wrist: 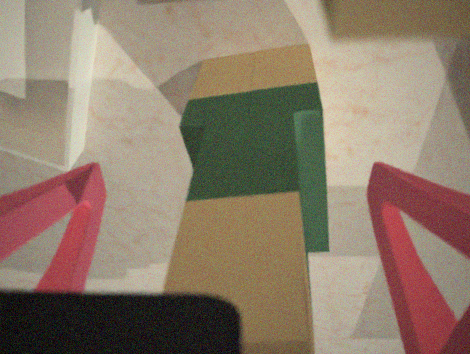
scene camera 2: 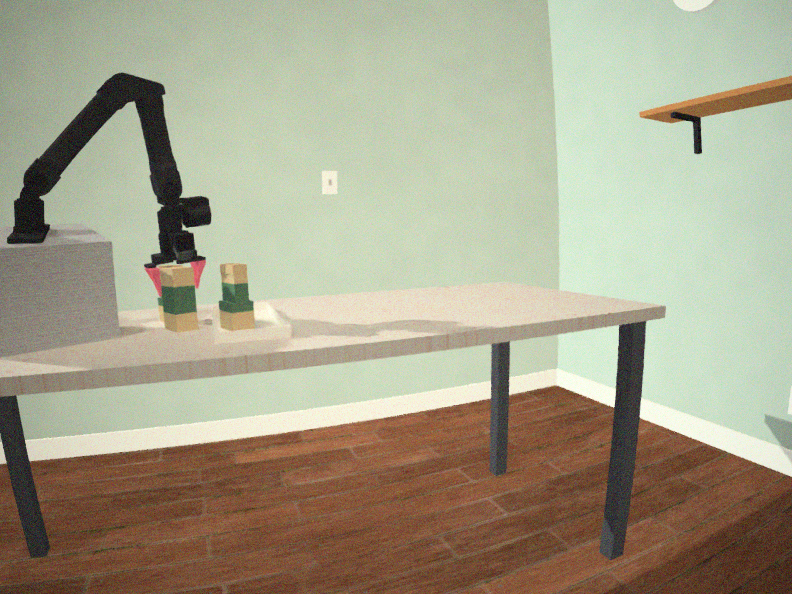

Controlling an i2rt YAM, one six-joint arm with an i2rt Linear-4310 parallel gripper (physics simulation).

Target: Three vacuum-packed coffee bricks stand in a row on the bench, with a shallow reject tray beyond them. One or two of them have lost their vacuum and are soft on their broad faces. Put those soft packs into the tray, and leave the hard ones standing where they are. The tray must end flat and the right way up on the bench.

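Places are measured from the arm's base along level axes (x ahead, y left, z up), in centimetres.
Pixels of known places: gripper, fingertip midpoint: (wrist: 236, 177); arm's base, origin of the base link: (scene camera 2: 30, 235).
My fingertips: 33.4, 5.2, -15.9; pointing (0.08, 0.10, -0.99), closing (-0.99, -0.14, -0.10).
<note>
For each thing: its top centre in the pictures, then the offset to it from my fingertips, as dx, dy, dz. Level surfaces: height alone.
- tan coffee brick with a green band, middle of its top: (scene camera 2: 176, 267) -2.0, -11.8, +6.7
- green brick, middle of its top: (scene camera 2: 233, 263) +8.9, -21.3, +7.0
- pale reject tray, middle of its top: (scene camera 2: 244, 314) +12.5, -14.9, -5.2
- bench, its level: dz -7.4
A tan coffee brick with a green band (scene camera 2: 179, 298) stands upright on the bench. Another tan and green brick (scene camera 2: 236, 296) stands to its right; its lower part looks wider. A sliver of a third (scene camera 2: 161, 310) shows behind the first. In the wrist view one brick (wrist: 245, 145) stands between the widely spaced fingers, apart from both, and the blurred tan top of another (wrist: 400, 19) is at top right. My gripper (scene camera 2: 178, 291) (wrist: 236, 177) is open, pointing down; which brick in the scene view it straddles is unclear. The pale reject tray (scene camera 2: 275, 333) (wrist: 82, 95) lies upright on the bench.
The bench (scene camera 2: 415, 313) (wrist: 135, 225) carries the bricks and tray. The grey pedestal (scene camera 2: 54, 294) under the arm stands at the bench's left. The tray rim is at upper left in the wrist view. A wooden shelf (scene camera 2: 722, 102) is on the right wall, away from the bench.
</note>
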